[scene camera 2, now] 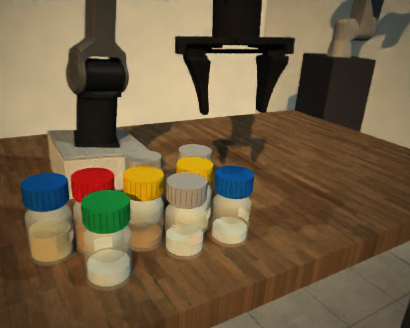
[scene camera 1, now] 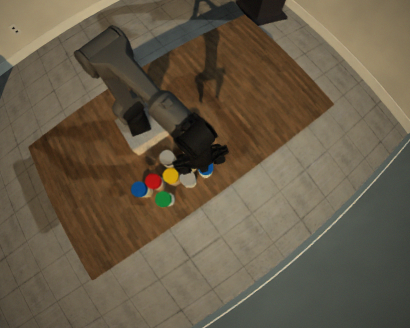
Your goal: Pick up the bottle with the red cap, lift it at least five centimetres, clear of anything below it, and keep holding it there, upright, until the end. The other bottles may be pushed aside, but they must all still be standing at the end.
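Observation:
The red-capped bottle (scene camera 1: pixel 153 181) (scene camera 2: pixel 92 181) stands upright in the cluster, between the left blue-capped bottle (scene camera 1: pixel 139 189) (scene camera 2: pixel 45 192) and a yellow-capped bottle (scene camera 1: pixel 170 176) (scene camera 2: pixel 143 184). The green-capped bottle (scene camera 1: pixel 163 199) (scene camera 2: pixel 106 212) stands in front and hides part of its body in scene camera 2. My gripper (scene camera 1: pixel 201 161) (scene camera 2: pixel 233 111) is open and empty, fingers pointing down, high above the right end of the cluster and away from the red cap. In scene camera 1 it covers the rear yellow-capped bottle (scene camera 2: pixel 195 168) and rear grey-capped bottle (scene camera 2: pixel 195 151) almost entirely.
A front grey-capped bottle (scene camera 1: pixel 188 180) (scene camera 2: pixel 186 190) and a right blue-capped bottle (scene camera 1: pixel 206 171) (scene camera 2: pixel 234 182) stand upright. Another grey-capped bottle (scene camera 1: pixel 167 158) (scene camera 2: pixel 145 160) stands near the arm's pale base block (scene camera 1: pixel 145 145) (scene camera 2: pixel 90 167). The table's front edge (scene camera 2: pixel 300 272) runs beyond the cluster.

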